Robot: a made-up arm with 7 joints. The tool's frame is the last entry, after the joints.
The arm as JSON. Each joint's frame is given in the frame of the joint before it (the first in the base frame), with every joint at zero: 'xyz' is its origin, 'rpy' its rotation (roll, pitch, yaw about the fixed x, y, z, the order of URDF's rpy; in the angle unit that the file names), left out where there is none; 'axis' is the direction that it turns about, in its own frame. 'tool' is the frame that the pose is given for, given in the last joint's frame.
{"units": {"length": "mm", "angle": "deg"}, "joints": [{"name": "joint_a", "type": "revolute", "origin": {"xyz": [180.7, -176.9, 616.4], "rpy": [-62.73, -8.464, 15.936]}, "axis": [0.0, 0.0, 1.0]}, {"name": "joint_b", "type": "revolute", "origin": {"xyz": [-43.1, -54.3, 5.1], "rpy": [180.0, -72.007, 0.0]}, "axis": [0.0, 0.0, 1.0]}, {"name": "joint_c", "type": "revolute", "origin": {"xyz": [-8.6, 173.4, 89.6], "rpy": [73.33, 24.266, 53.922]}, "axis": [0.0, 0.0, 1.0]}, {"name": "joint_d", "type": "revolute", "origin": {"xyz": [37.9, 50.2, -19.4], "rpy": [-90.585, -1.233, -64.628]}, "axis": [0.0, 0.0, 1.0]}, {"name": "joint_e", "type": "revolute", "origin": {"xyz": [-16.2, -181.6, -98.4], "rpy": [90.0, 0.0, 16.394]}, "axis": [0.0, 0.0, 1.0]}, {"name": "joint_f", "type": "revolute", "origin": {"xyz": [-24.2, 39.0, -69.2], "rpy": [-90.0, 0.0, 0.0]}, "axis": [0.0, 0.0, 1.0]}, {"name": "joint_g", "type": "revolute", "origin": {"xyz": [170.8, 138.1, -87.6], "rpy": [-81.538, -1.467, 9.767]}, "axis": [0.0, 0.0, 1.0]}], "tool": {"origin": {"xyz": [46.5, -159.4, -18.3], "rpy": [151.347, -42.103, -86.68]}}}
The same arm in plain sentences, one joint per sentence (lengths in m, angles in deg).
The arm has seven revolute joints in a row. What follows holds with every joint at zero, and every direction is one of the base frame's. The first joint is mounted 0.1807 m along +x and 0.1769 m along -y and 0.6164 m along +z from the base frame's origin and turns about the direction (-0.308894, 0.836183, 0.453191). The second joint is mounted 0.0426 m along -x and 0.0333 m along -y and 0.0437 m along +z from the first joint and turns about +x. The third joint is mounted 0.0896 m along +x and 0.0902 m along -y and 0.1484 m along +z from the second joint and turns about the direction (0.261513, 0.965146, -0.0102). The fourth joint is mounted 0.0232 m along +x and 0.0258 m along -y and 0.0559 m along +z from the third joint and turns about +z. The fifth joint is mounted 0.0668 m along +x and 0.1696 m along +y and 0.0984 m along -z from the fourth joint and turns about +y. The sixth joint is mounted 0.0242 m along +x and 0.0692 m along -y and 0.0390 m along +z from the fifth joint and turns about +z. The seventh joint is mounted 0.1708 m along -x and 0.1381 m along -y and 0.0876 m along -z from the sixth joint and turns about the direction (0.171507, -0.974138, 0.147106). The tool frame, which is the frame that the pose is given for, is mounted 0.0489 m along -x and 0.0337 m along +y and 0.1561 m along +z from the seventh joint; its axes are the base frame's turned by roll -25.38, pitch -56.32 and yaw -82.47 deg (as in URDF: about the fixed x, then y, then z).
